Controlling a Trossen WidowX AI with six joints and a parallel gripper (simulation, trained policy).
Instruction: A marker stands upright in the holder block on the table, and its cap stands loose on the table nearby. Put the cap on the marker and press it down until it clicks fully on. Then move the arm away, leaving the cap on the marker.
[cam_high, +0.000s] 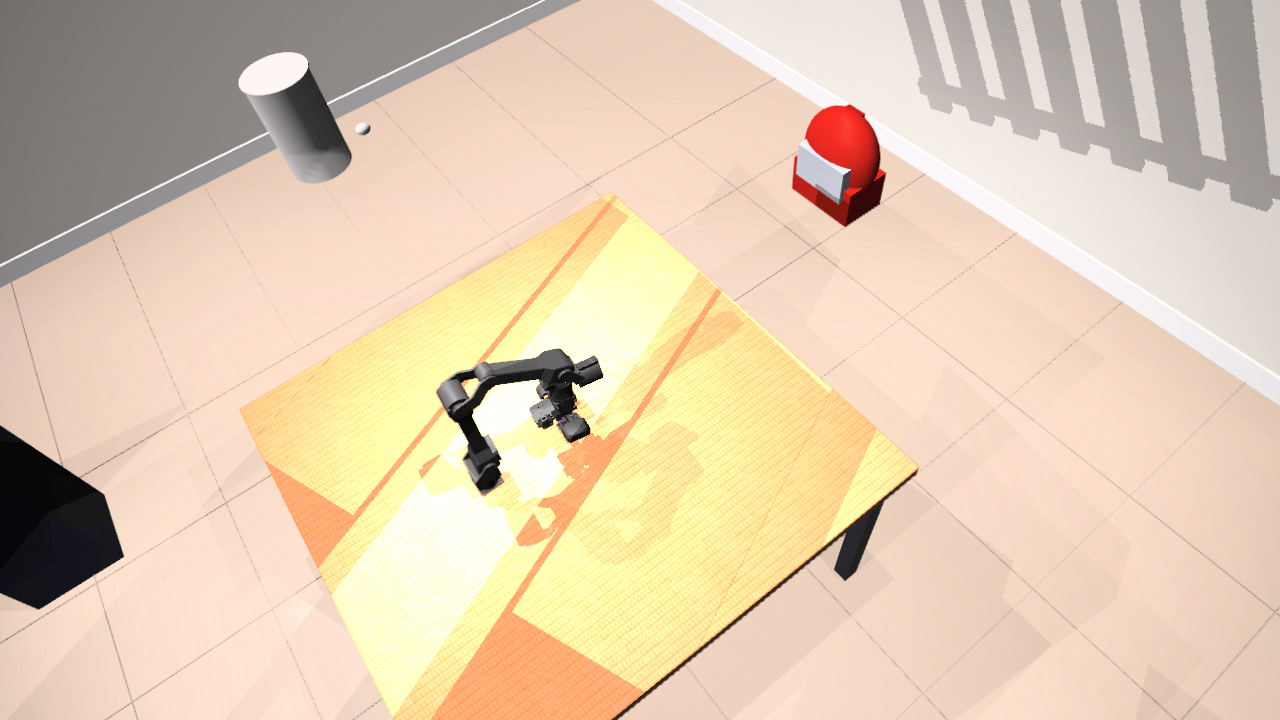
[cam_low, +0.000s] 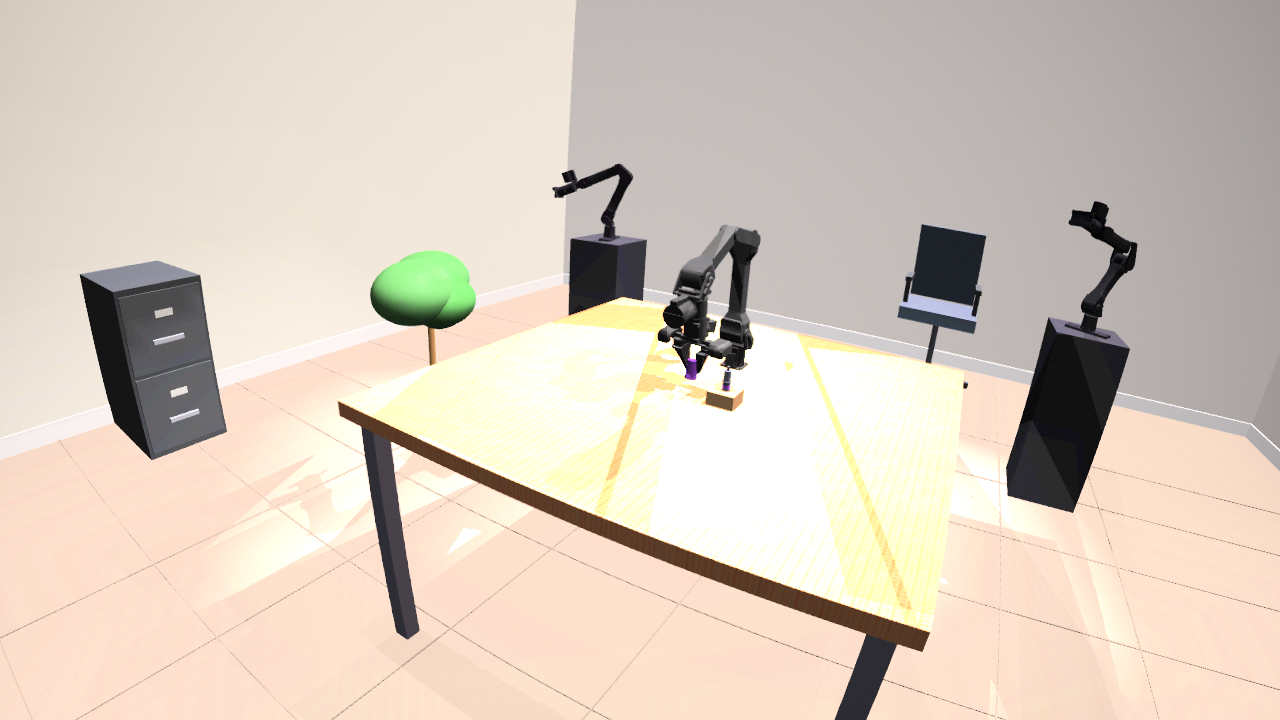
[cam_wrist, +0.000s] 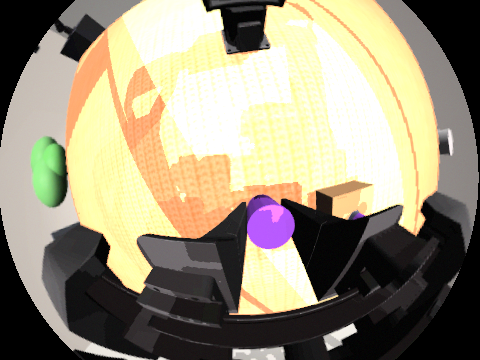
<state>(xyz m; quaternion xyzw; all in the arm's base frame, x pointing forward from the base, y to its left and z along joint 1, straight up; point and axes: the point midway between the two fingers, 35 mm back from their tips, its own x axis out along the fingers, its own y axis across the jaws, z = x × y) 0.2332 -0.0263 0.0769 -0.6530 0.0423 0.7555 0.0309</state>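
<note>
My gripper tip is 110 mm to the right of the holder block, 50 mm short of it and 30 mm above it. Also, from my gripper tip: purple cap: 10 mm ahead, 10 mm above.
</note>
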